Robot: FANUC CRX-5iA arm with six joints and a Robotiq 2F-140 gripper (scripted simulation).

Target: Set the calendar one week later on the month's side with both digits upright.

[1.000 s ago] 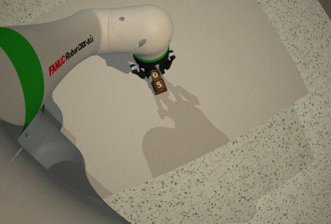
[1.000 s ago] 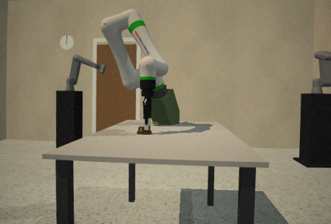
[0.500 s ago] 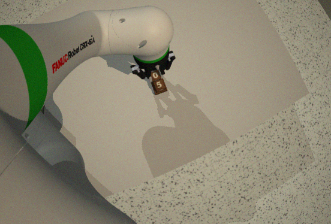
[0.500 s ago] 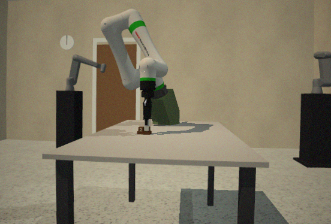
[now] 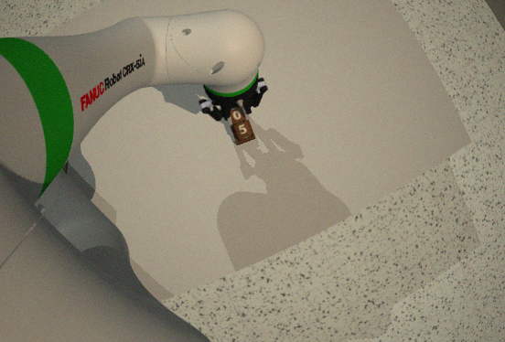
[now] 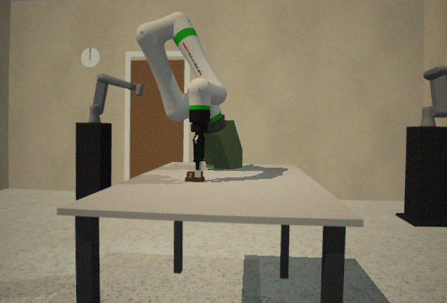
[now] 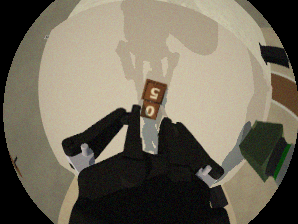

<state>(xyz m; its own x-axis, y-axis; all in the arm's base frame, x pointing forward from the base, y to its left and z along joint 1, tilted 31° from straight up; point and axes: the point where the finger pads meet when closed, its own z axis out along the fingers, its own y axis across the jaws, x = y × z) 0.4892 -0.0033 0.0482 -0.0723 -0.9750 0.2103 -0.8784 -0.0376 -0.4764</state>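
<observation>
Now: the brown tray 2 cm to the right of my hand and 4 cm below it.
</observation>
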